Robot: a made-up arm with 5 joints. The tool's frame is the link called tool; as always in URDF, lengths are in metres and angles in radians. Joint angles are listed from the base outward.
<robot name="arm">
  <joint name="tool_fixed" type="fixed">
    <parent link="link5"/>
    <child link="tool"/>
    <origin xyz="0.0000 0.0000 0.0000" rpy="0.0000 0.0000 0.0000"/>
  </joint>
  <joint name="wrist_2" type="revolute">
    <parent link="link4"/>
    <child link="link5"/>
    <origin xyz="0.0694 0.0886 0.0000" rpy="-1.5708 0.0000 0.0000"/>
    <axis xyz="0 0 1"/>
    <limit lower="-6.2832" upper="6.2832"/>
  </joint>
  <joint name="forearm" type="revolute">
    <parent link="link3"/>
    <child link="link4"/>
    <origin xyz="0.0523 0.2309 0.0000" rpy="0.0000 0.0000 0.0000"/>
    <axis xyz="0 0 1"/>
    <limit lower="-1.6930" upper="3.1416"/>
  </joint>
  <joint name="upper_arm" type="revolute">
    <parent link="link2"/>
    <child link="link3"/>
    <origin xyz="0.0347 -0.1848 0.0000" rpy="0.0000 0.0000 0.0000"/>
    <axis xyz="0 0 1"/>
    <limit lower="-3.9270" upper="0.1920"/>
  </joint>
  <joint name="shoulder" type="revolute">
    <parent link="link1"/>
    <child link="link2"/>
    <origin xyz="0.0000 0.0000 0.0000" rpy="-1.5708 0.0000 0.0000"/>
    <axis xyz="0 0 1"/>
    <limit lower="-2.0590" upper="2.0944"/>
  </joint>
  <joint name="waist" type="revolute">
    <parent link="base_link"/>
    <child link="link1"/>
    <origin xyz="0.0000 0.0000 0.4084" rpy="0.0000 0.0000 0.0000"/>
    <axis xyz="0 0 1"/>
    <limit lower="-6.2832" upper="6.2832"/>
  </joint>
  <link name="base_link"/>
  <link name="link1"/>
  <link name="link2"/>
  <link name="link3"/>
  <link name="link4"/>
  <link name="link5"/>
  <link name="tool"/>
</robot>
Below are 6 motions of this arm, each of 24 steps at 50 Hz.
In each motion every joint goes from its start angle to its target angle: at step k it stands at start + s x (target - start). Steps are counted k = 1, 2, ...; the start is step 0. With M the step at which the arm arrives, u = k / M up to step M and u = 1 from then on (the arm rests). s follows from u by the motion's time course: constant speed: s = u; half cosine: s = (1 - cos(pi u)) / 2; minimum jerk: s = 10 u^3 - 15 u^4 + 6 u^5.
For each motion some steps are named. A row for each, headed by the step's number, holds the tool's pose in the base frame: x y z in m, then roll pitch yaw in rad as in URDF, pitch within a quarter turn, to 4 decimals.
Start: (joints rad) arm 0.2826 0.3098 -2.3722 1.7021 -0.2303
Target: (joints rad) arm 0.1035 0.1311 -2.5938 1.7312 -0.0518
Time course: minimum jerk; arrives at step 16
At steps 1, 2, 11, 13, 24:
1: 0.3499 0.1014 0.6708 3.0557 -0.3512 0.5274
2: 0.3492 0.1003 0.6725 3.0553 -0.3564 0.5227
11: 0.2902 0.0396 0.7627 3.0760 -0.6619 0.2422
13: 0.2772 0.0312 0.7754 3.0893 -0.7118 0.1922
24: 0.2722 0.0283 0.7800 3.0951 -0.7303 0.1731

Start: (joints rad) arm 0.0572 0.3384 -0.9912 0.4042 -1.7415
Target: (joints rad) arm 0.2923 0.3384 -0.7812 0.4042 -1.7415
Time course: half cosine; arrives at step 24
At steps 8, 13, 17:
8: 0.3506 0.0408 0.3368 2.9483 0.0331 1.8543
13: 0.3309 0.0637 0.3202 3.0136 0.0220 1.9302
17: 0.3142 0.0790 0.3083 3.0631 0.0135 1.9873

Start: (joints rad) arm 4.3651 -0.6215 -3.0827 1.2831 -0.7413
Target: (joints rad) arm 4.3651 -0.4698 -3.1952 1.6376 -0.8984
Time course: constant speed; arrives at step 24
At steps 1, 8, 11, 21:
1: 0.0808 0.2231 0.8593 0.5529 -0.5152 0.3265
8: 0.0731 0.2021 0.8628 0.6834 -0.5558 0.2276
11: 0.0699 0.1931 0.8638 0.7423 -0.5688 0.1836
21: 0.0592 0.1634 0.8646 0.9472 -0.5922 0.0346

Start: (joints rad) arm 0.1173 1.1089 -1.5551 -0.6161 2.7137
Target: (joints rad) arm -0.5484 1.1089 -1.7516 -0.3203 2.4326
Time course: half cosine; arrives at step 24
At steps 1, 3, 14, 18, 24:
1: 0.4362 0.0501 0.2915 -2.5009 0.9175 -2.2732
3: 0.4385 0.0404 0.2921 -2.4948 0.9094 -2.2862
14: 0.4407 -0.1372 0.3040 -2.4170 0.7644 -2.5361
18: 0.4221 -0.2044 0.3091 -2.3987 0.7089 -2.6383
24: 0.4041 -0.2469 0.3126 -2.3893 0.6727 -2.7066

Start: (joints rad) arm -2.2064 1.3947 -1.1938 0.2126 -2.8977
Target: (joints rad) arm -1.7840 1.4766 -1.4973 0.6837 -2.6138
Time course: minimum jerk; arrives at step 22
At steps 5, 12, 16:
5: -0.1263 -0.1840 0.0592 -3.0200 -0.4174 0.6767
12: -0.0891 -0.2177 0.0516 -2.8971 -0.5083 0.7085
16: -0.0639 -0.2331 0.0494 -2.8098 -0.5469 0.7181

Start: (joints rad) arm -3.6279 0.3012 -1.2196 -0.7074 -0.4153
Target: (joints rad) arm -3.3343 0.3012 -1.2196 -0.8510 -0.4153
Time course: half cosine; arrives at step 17
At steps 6, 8, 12, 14, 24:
6: -0.3537 0.1516 0.5534 1.3394 -1.1454 -1.7643
8: -0.3592 0.1324 0.5555 1.2800 -1.1394 -1.6584
12: -0.3669 0.0941 0.5594 1.1684 -1.1239 -1.4553
14: -0.3686 0.0804 0.5607 1.1305 -1.1172 -1.3849
24: -0.3694 0.0721 0.5615 1.1081 -1.1130 -1.3428

